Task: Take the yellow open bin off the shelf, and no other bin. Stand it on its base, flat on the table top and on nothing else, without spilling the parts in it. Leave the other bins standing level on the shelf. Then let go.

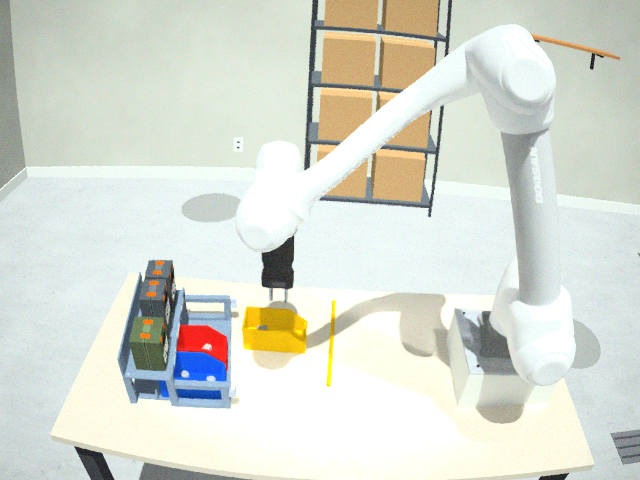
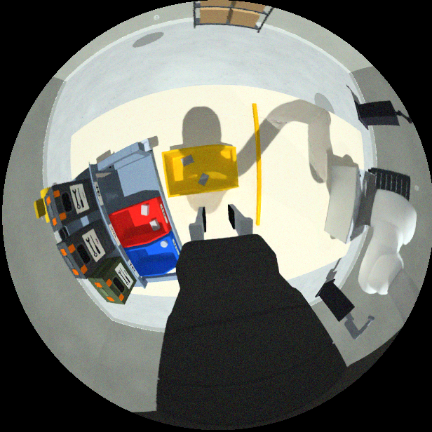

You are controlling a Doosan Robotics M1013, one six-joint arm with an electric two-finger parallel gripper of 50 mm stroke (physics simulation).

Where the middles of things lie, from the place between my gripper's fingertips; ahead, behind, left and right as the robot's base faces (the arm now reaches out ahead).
The red bin [image 1: 192, 338] lies 210 mm ahead of my hand, 150 mm below it and 80 mm to the left of it. Also, from my hand: blue bin [image 1: 199, 365]: 190 mm to the left, 180 mm ahead, 150 mm below; yellow open bin [image 1: 287, 331]: 160 mm below, 60 mm to the right, 20 mm ahead.
